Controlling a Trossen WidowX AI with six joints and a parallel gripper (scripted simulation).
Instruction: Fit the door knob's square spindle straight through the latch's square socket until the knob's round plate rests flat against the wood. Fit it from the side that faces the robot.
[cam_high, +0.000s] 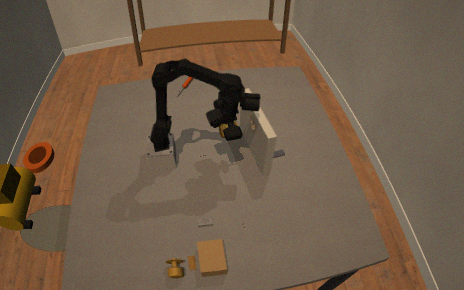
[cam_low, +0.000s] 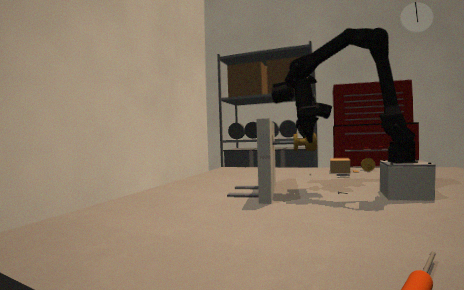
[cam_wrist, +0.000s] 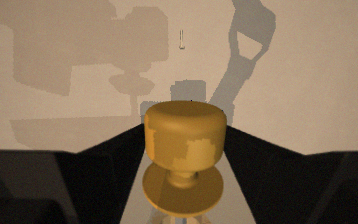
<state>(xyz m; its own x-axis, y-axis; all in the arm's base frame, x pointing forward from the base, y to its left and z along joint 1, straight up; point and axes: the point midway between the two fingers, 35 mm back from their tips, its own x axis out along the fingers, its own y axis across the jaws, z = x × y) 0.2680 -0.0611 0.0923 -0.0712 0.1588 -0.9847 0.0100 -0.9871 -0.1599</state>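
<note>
The wood door panel lies 13 cm ahead of my hand, 1 cm to the left of it and 5 cm below it. The rest, counted from my hand: tan block (19 cm behind, 46 cm to the right, 16 cm below); then orange-handled tool (8 cm behind, 55 cm to the left, 18 cm below).
</note>
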